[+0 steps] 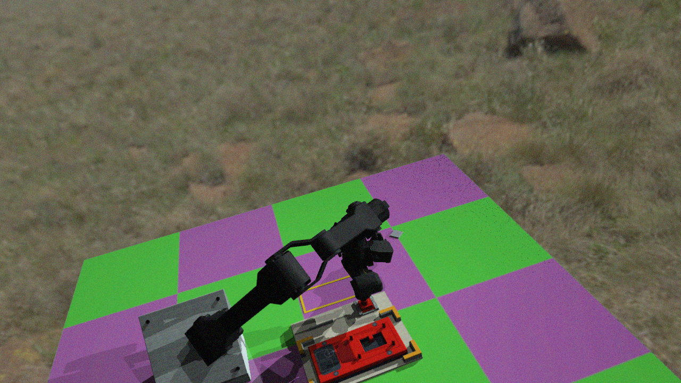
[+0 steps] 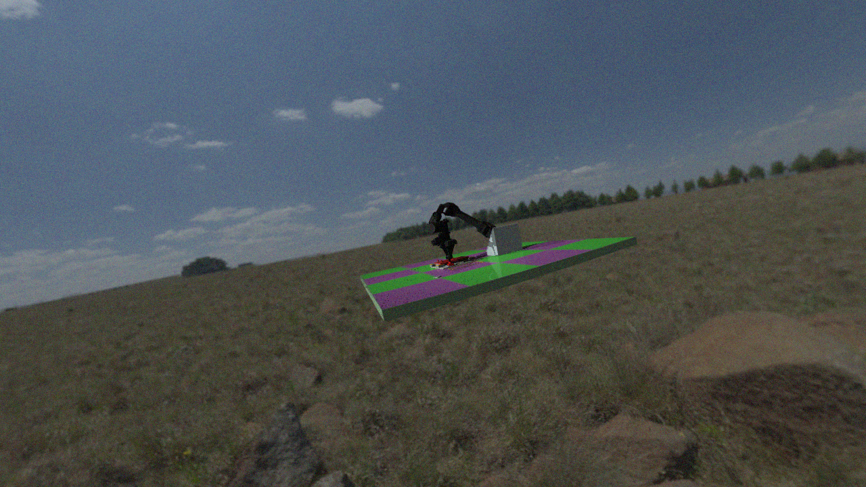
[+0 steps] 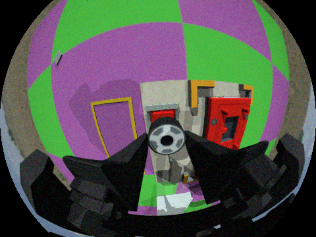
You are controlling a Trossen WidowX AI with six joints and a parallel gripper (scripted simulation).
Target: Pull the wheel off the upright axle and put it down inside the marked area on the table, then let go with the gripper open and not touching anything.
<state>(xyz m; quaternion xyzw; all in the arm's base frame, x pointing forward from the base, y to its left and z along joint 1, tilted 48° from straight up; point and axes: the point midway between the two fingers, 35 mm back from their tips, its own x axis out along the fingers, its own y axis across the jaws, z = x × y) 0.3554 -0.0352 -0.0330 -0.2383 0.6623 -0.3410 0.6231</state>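
Right now the black upright axle is 20 mm below my gripper tip. From my gripper tip the other things lie so: grey fixture board: 60 mm behind, 90 mm to the right, 40 mm below.
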